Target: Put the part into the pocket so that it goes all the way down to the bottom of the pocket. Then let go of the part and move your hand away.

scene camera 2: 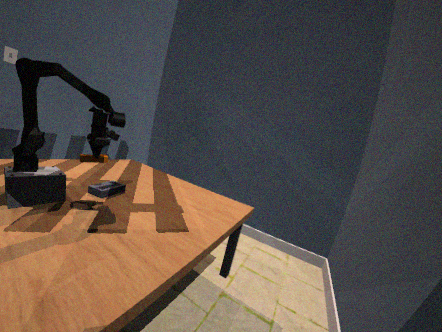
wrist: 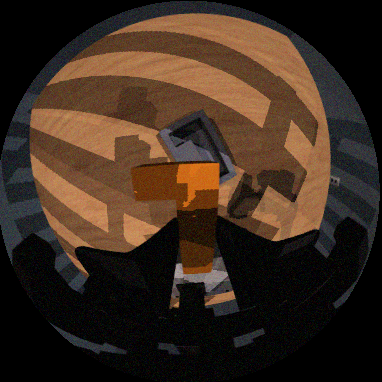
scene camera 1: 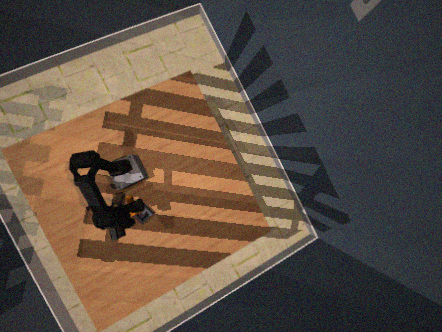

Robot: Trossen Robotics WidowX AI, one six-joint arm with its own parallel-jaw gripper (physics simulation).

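Seen in the pictures: gripper, fingertip midpoint: [scene camera 2: 95,157] [wrist: 196,220] [scene camera 1: 131,206]; arm's base, link origin: [scene camera 2: 25,169] [wrist: 191,289] [scene camera 1: 125,166].
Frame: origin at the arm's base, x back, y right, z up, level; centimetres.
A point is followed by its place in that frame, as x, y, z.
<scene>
An orange L-shaped part [scene camera 1: 130,199] @(-19.6, 2.2, 7.0) [scene camera 2: 90,158] @(-20.9, 4.9, 5.9) [wrist: 197,182] @(-27.1, 4.3, 7.0) is held between the fingers of my gripper [scene camera 2: 96,153] @(-23.5, 3.7, 6.0) [wrist: 196,220] @(-23.5, 3.7, 6.0). In the wrist view its short leg points left and its long leg runs down between the fingers. The dark grey block with the pocket [scene camera 1: 145,213] @(-31.7, 4.9, -9.9) [scene camera 2: 107,189] @(-26.6, 11.8, -6.9) [wrist: 179,125] @(-34.3, 3.8, -6.9) lies on the table, apart from the held part. In the wrist view it is turned at an angle beyond the part, which hides its near edge. In scene camera 1 the arm hides the fingertips and much of the part.
The robot's grey base [scene camera 1: 135,176] @(-7.9, -2.7, -0.2) [scene camera 2: 35,189] @(-2.2, 9.9, -4.6) stands on the wooden table [scene camera 1: 165,270] @(-72.0, 8.9, -10.4) [scene camera 2: 150,250] @(-22.1, 53.3, -10.5) near the pocket block. Striped shadows cross the table top. The table's edge shows at the right in scene camera 2.
</scene>
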